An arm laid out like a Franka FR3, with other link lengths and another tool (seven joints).
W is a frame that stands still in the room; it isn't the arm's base.
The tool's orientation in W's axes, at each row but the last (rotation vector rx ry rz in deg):
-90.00 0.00 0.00
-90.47 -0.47 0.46
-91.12 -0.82 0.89
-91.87 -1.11 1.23
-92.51 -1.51 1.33
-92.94 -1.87 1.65
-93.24 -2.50 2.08
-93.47 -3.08 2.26
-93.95 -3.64 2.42
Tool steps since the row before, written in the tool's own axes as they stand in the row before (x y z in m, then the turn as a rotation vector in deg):
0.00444 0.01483 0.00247 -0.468 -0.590 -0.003
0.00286 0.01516 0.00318 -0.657 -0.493 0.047
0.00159 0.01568 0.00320 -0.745 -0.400 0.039
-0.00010 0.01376 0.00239 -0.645 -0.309 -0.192
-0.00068 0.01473 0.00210 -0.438 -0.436 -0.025
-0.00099 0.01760 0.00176 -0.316 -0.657 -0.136
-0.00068 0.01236 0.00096 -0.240 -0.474 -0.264
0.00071 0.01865 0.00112 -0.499 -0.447 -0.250
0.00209 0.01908 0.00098 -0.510 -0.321 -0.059
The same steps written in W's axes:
0.00444 0.00247 -0.01483 -0.468 -0.003 0.590
0.00283 0.00308 -0.01519 -0.658 0.044 0.493
0.00152 0.00292 -0.01574 -0.745 0.033 0.400
-0.00017 0.00193 -0.01383 -0.640 -0.198 0.316
-0.00071 0.00143 -0.01481 -0.438 -0.020 0.436
-0.00100 0.00081 -0.01767 -0.313 -0.114 0.663
-0.00065 0.00022 -0.01240 -0.229 -0.248 0.488
0.00085 0.00003 -0.01868 -0.488 -0.251 0.458
0.00232 -0.00020 -0.01908 -0.510 -0.071 0.319

